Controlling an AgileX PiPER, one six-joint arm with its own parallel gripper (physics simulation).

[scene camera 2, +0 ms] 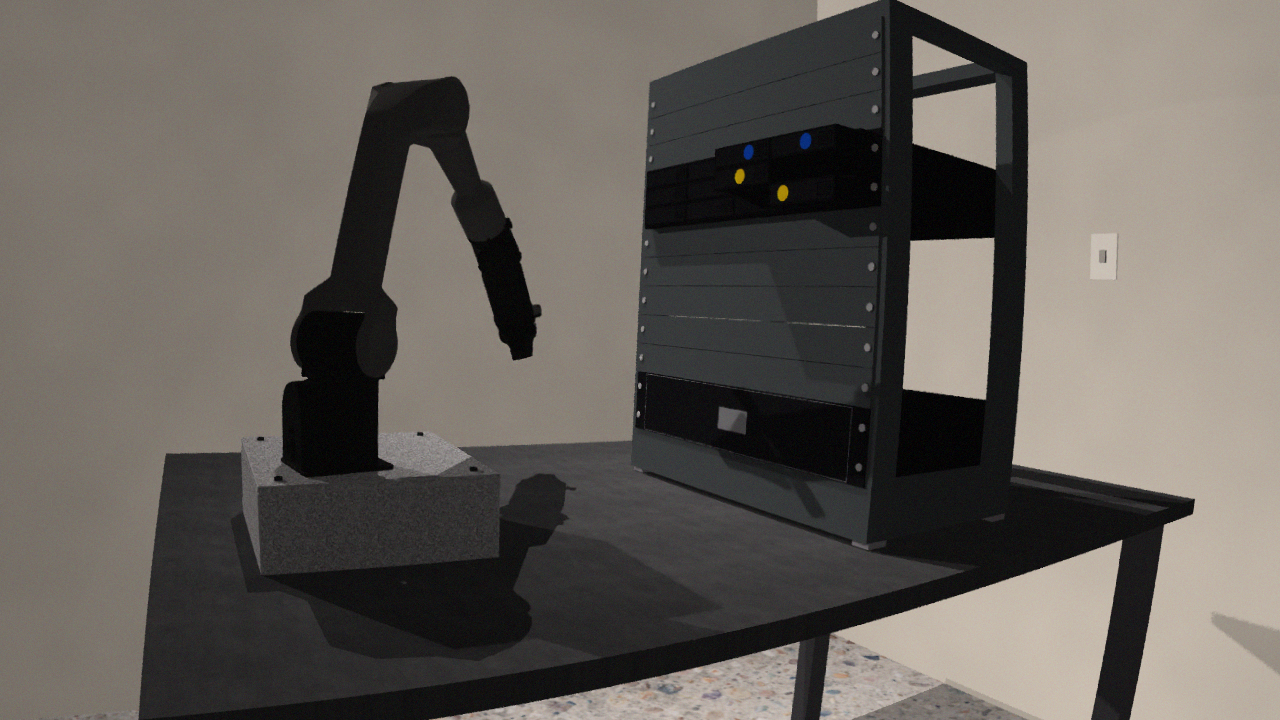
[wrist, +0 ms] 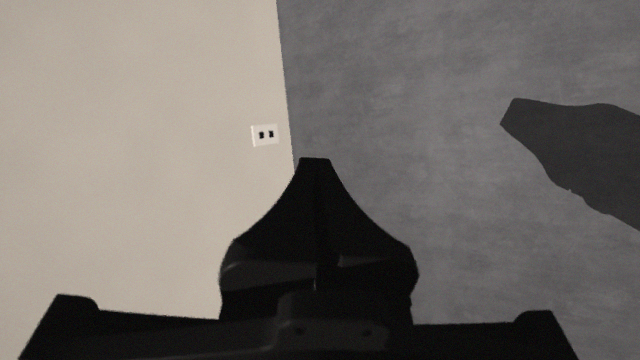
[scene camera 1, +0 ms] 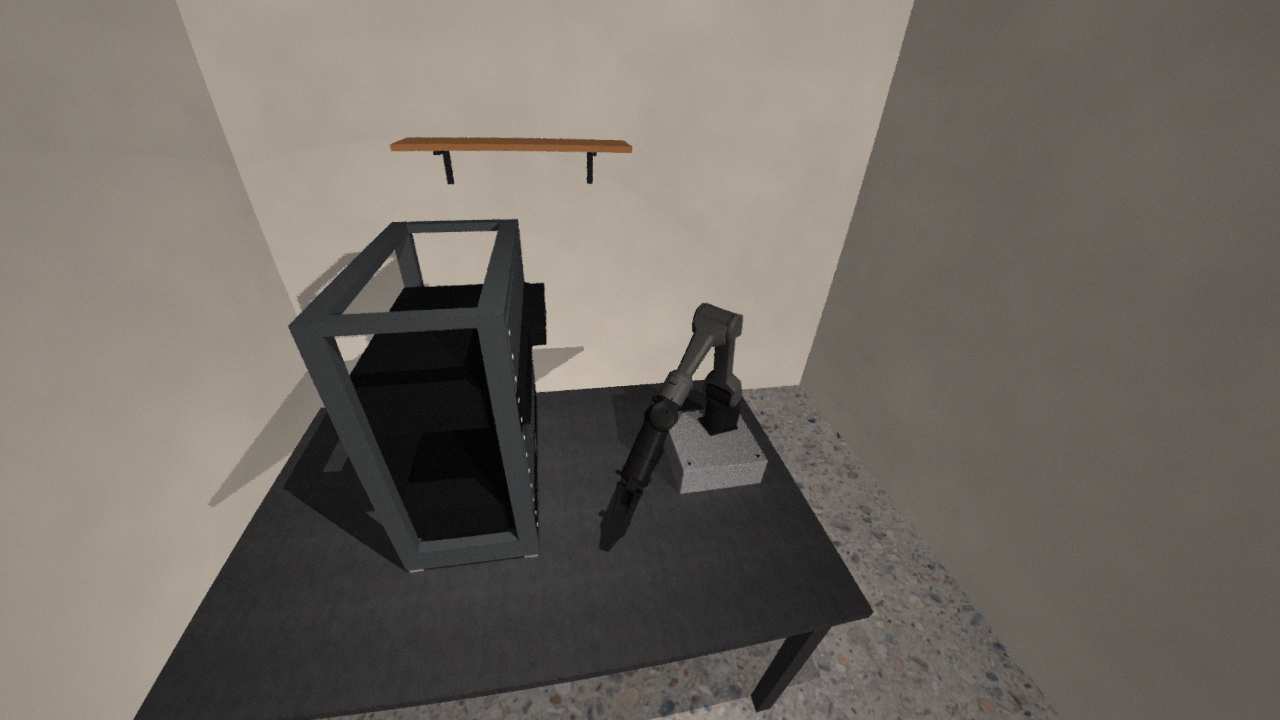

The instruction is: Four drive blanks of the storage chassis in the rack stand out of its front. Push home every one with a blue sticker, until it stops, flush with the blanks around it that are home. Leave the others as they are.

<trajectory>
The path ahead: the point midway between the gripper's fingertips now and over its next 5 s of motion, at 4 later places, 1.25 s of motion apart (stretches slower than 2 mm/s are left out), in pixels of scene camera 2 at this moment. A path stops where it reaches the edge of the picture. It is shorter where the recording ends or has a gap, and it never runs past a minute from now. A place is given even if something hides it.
My gripper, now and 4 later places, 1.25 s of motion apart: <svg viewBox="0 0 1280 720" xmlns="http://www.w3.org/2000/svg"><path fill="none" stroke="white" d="M525 354L586 293L735 147L759 148L778 136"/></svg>
</trajectory>
